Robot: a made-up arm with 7 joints.
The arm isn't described. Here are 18 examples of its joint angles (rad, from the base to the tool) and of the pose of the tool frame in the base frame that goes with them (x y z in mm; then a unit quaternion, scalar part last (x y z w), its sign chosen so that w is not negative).
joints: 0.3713 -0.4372 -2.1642 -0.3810 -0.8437 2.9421 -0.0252
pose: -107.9 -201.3 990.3 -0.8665 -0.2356 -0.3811 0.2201
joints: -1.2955 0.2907 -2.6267 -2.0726 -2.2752 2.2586 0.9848
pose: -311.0 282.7 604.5 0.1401 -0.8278 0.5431 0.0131
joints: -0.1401 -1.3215 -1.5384 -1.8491 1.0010 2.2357 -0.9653
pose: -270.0 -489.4 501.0 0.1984 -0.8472 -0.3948 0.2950
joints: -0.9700 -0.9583 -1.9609 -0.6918 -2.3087 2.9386 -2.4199
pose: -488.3 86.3 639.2 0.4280 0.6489 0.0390 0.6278
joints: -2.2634 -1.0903 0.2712 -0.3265 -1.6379 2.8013 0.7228
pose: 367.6 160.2 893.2 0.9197 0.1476 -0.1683 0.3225
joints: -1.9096 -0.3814 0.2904 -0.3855 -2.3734 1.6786 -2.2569
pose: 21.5 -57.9 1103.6 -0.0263 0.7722 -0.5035 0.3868
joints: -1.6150 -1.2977 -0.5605 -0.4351 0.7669 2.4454 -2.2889
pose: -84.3 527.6 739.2 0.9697 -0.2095 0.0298 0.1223
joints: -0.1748 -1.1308 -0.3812 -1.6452 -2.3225 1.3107 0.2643
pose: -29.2 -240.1 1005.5 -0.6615 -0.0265 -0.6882 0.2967
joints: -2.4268 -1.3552 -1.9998 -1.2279 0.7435 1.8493 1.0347
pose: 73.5 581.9 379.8 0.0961 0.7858 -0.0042 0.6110
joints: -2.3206 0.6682 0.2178 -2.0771 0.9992 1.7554 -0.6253
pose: -234.9 -400.2 244.6 0.5021 -0.3395 -0.7120 0.3546
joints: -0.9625 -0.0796 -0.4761 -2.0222 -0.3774 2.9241 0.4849
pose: 129.3 -468.1 760.0 -0.3054 -0.3619 -0.6365 0.6088
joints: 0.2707 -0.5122 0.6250 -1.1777 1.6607 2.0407 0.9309
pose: 132.8 250.2 1056.9 0.7031 0.2512 0.1546 0.6470
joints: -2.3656 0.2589 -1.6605 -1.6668 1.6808 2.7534 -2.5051
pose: -209.1 404.9 786.3 -0.4703 0.4675 -0.7227 0.1946
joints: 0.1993 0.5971 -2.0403 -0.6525 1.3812 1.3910 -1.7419
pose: 266.1 -195.0 1015.6 -0.3304 -0.2195 0.4232 0.8146
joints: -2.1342 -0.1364 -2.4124 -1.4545 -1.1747 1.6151 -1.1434
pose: -48.7 524.7 696.5 -0.4864 -0.1733 0.8497 0.1065
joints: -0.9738 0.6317 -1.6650 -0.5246 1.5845 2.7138 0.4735
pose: -70.4 -244.3 1026.7 -0.2709 -0.7976 -0.5050 0.1885
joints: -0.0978 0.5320 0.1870 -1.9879 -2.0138 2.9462 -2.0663
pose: 358.9 137.9 328.2 0.2967 -0.1825 -0.8422 0.4116
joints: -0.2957 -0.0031 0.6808 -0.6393 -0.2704 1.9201 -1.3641
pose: 282.7 144.8 1051.9 -0.3934 -0.4624 0.5845 0.5384
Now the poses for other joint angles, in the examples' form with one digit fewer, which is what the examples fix.
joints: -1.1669 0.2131 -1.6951 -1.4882 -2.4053 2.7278 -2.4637
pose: -406 -183 649 0.666 0.528 0.436 0.296
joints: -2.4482 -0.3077 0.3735 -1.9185 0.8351 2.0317 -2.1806
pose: -223 -408 826 -0.341 -0.188 -0.053 0.919
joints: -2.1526 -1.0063 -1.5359 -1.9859 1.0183 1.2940 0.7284
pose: -369 302 584 -0.335 0.795 0.466 0.194
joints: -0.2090 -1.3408 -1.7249 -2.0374 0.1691 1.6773 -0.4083
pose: -167 -470 453 0.486 -0.514 -0.425 0.564
